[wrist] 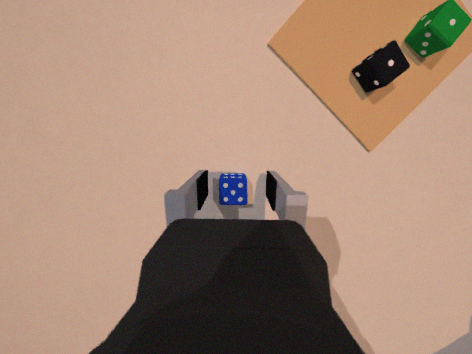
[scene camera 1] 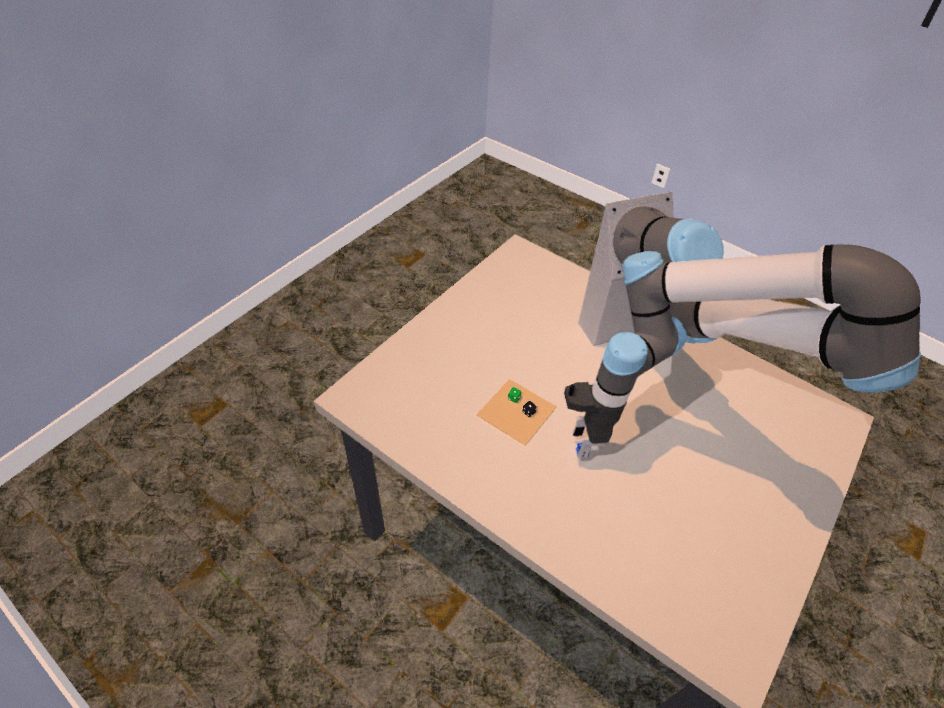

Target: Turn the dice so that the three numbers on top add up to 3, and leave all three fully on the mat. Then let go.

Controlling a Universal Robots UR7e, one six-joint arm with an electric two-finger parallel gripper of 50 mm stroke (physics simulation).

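Where they show: gripper, fingertip midpoint: [wrist: 236, 182] [scene camera 1: 579, 445]; arm's base, origin of the base link: [scene camera 1: 640, 238].
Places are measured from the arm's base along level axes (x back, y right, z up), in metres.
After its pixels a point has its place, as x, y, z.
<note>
The blue die [scene camera 1: 578, 447] @[-0.349, -0.242, -0.291] [wrist: 233, 192] @[-0.339, -0.248, -0.289] stands on the table off the mat, its five up and a side with several dots showing at a slant. My gripper [scene camera 1: 581, 439] @[-0.346, -0.241, -0.286] [wrist: 236, 182] @[-0.346, -0.241, -0.286] is open, with one finger on each side of the blue die and a gap on both sides in the wrist view. In the scene view a finger partly hides this die. The black die [scene camera 1: 529, 409] @[-0.379, -0.098, -0.285] [wrist: 382, 67] @[-0.371, -0.097, -0.285] and the green die [scene camera 1: 514, 394] @[-0.381, -0.043, -0.285] [wrist: 442, 26] @[-0.376, -0.045, -0.285] are on the orange mat [scene camera 1: 503, 419] @[-0.435, -0.073, -0.311] [wrist: 320, 50] @[-0.409, -0.121, -0.311], apart, each with its one up.
The mat lies on the light table [scene camera 1: 427, 396] @[-0.548, 0.087, -0.315] [wrist: 100, 100] @[-0.473, -0.317, -0.314], left of my gripper in the scene view and at the upper right in the wrist view. The arm's grey mount [scene camera 1: 600, 304] @[-0.085, 0.001, -0.174] stands at the table's back edge. The arm casts shadows on the table.
</note>
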